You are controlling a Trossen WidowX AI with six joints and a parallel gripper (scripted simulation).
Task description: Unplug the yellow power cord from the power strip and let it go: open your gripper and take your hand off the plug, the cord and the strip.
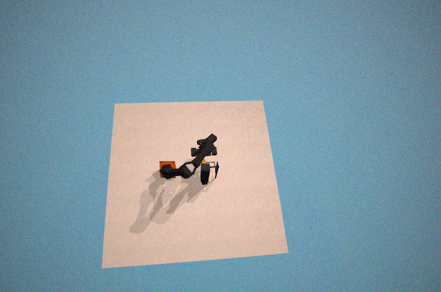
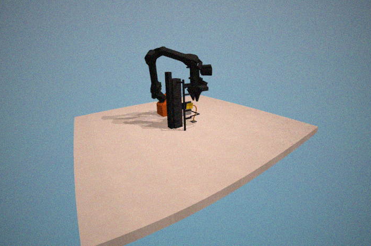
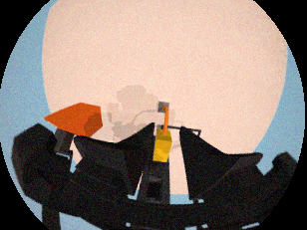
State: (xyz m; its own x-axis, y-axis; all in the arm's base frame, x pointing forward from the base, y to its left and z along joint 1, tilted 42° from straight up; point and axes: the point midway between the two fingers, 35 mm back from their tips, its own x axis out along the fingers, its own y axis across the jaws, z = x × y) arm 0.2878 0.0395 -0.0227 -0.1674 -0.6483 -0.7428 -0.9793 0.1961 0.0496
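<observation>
My gripper tip is now 70 mm to the left of the yellow plug and 10 mm above it. The rest, counted from my gripper tip: power strip (150 mm to the right, 20 mm behind, 10 mm above); grey foot (130 mm below, 10 mm to the right); thin black rack (150 mm to the right, 70 mm ahead, 10 mm above).
</observation>
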